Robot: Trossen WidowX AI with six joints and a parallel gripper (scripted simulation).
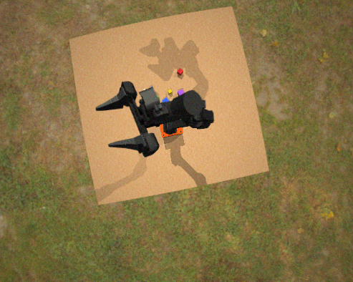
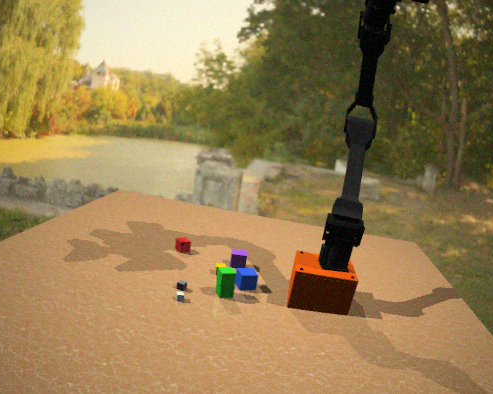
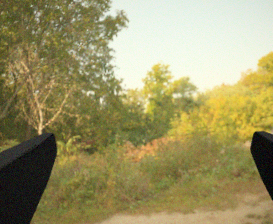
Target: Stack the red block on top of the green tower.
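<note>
The red block is 76 cm below my gripper tip, 39 cm ahead of it and 32 cm to the right of it. Also, from my gripper tip: purple block: 76 cm below, 28 cm to the right, 24 cm ahead; then yellow block: 76 cm below, 27 cm ahead, 21 cm to the right; then blue block: 76 cm below, 21 cm ahead, 16 cm to the right.
</note>
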